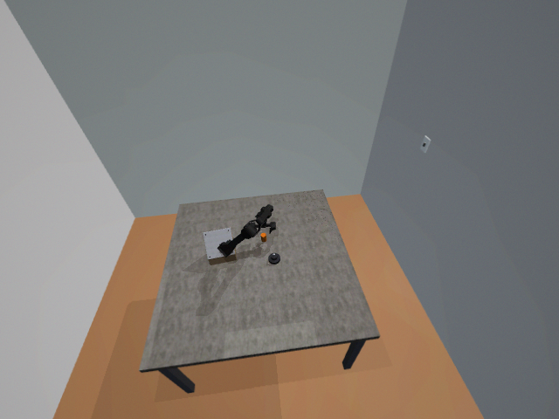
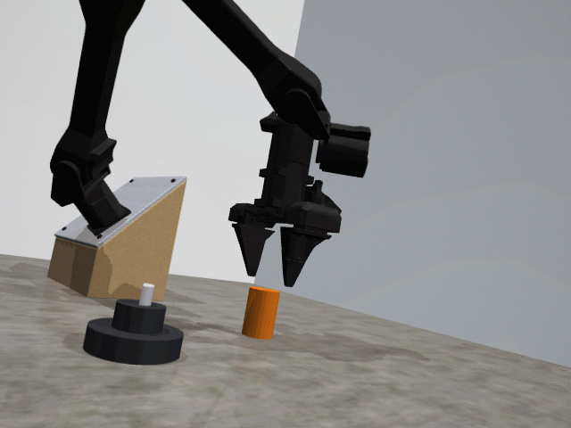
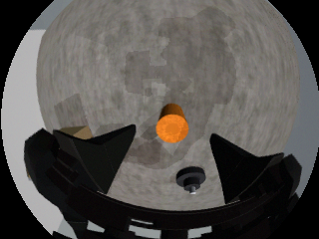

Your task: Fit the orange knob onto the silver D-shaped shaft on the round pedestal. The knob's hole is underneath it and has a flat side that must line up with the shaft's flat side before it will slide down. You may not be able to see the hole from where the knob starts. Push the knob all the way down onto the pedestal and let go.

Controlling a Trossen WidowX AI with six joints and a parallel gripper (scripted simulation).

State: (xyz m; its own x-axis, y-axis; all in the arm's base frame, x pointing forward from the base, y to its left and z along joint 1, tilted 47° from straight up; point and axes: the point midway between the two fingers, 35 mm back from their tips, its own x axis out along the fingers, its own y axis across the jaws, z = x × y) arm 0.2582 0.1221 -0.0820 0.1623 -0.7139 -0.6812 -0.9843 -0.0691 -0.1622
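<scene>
My gripper tip is 30 mm above the orange knob. The rest, counted from my gripper tip: round pedestal (190 mm to the right, 70 mm ahead, 40 mm below).
</scene>
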